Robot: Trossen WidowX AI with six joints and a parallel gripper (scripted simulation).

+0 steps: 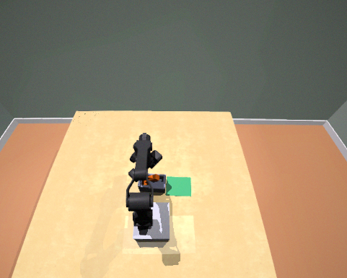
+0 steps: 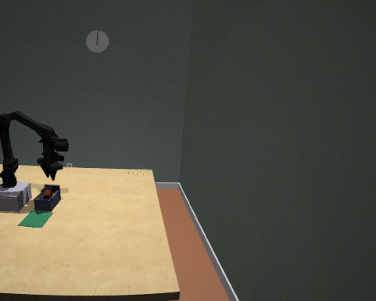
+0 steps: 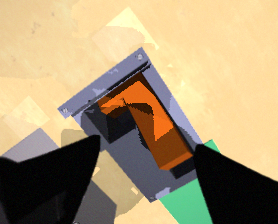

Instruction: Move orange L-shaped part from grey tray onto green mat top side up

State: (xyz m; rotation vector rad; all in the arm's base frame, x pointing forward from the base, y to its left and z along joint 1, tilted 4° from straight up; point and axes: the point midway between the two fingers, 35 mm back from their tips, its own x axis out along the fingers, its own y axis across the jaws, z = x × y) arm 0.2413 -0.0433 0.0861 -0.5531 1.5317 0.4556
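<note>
Right now my gripper tip is 20 mm past the orange L-shaped part and 100 mm above it. From my gripper tip the other things lie so: green mat (60 mm behind, 170 mm to the right, 160 mm below).
</note>
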